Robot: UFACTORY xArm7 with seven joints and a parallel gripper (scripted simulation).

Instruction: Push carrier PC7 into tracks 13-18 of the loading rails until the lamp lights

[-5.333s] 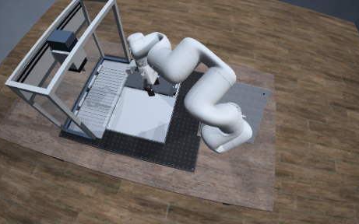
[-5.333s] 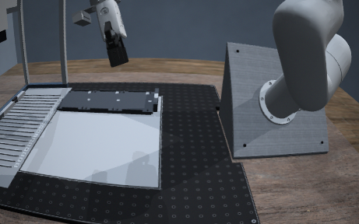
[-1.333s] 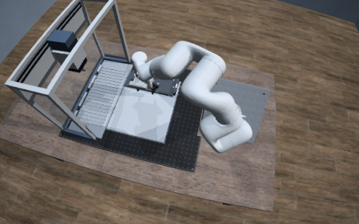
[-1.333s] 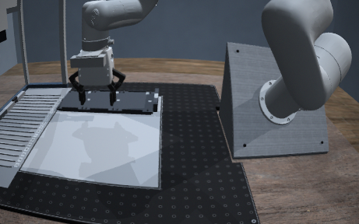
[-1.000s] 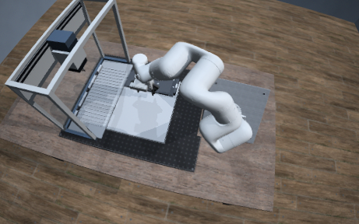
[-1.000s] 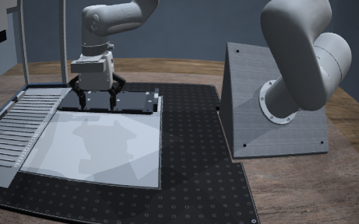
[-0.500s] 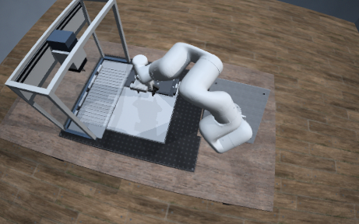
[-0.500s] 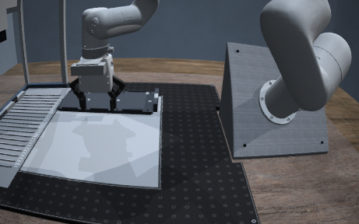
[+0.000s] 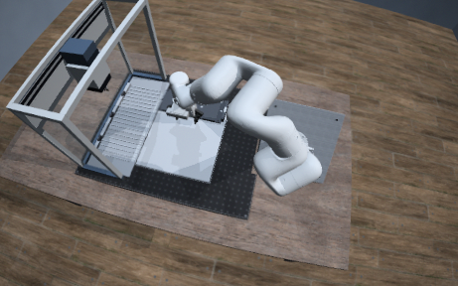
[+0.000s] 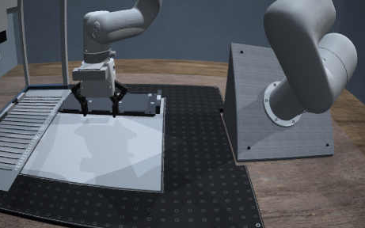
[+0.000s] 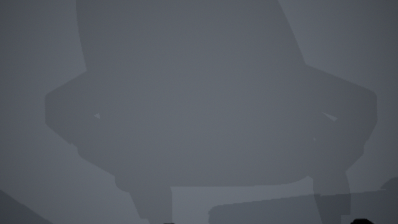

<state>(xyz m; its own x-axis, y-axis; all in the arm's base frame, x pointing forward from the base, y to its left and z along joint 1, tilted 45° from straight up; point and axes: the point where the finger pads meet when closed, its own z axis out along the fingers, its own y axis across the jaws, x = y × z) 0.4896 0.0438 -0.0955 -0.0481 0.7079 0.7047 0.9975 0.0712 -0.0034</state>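
Right now the pale grey sheet is 1 cm behind my hand, 6 cm to the left of it and 3 cm below it. From my hand the other things lie so: carrier PC7: 9 cm to the right, 1 cm below.
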